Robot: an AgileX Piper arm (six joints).
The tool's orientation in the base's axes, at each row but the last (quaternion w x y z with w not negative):
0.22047 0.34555 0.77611 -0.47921
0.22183 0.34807 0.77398 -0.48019
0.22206 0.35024 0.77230 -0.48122
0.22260 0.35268 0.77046 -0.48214
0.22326 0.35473 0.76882 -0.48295
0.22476 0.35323 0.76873 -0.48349
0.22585 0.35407 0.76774 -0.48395
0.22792 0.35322 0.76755 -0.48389
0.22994 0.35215 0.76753 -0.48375
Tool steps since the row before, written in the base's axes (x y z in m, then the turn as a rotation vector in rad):
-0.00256 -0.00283 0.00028 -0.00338 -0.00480 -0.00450
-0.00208 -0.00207 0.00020 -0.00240 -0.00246 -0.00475
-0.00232 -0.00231 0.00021 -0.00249 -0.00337 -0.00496
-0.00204 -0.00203 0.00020 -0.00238 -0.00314 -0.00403
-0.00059 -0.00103 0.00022 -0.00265 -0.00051 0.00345
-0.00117 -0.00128 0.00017 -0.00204 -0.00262 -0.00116
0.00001 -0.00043 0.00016 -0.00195 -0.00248 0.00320
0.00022 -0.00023 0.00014 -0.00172 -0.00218 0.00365
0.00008 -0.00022 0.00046 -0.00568 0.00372 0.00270
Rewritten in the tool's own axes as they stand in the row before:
0.00059 -0.00293 0.00238 0.00371 -0.00131 0.00626
0.00056 -0.00230 0.00175 0.00400 0.00026 0.00428
0.00062 -0.00255 0.00197 0.00390 0.00005 0.00519
0.00053 -0.00224 0.00173 0.00327 -0.00034 0.00458
-0.00011 -0.00087 0.00083 -0.00082 -0.00418 -0.00104
0.00023 -0.00135 0.00108 0.00127 -0.00161 0.00286
-0.00026 -0.00021 0.00032 -0.00175 -0.00405 0.00086
-0.00031 0.00002 0.00015 -0.00211 -0.00405 0.00040
-0.00044 -0.00027 0.00000 0.00298 -0.00485 -0.00459

